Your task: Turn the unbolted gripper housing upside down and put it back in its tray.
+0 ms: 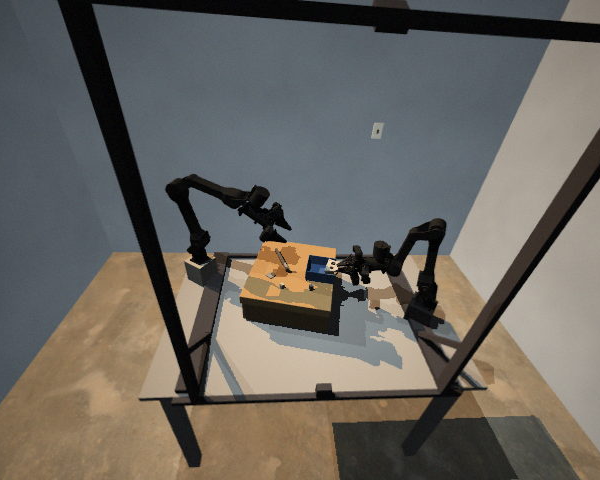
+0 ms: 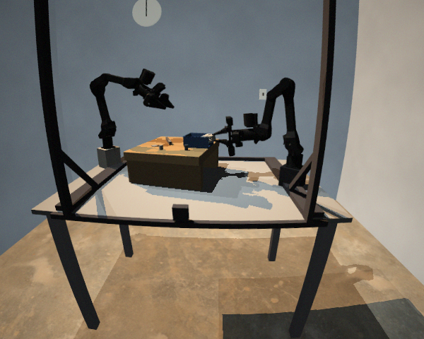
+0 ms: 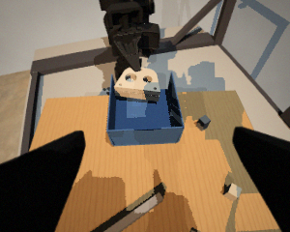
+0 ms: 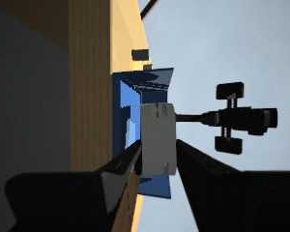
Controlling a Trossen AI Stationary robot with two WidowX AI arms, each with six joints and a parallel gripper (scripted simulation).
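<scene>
Now: the gripper housing half 10 mm behind my right hand and 50 mm to the left of it. From my right hand the other things lie so: white gripper housing (10 mm behind, 50 mm to the left, 10 mm below); grey rod (20 mm ahead, 280 mm to the left, 40 mm below); wooden block (20 mm behind, 220 mm to the left, 100 mm below).
</scene>
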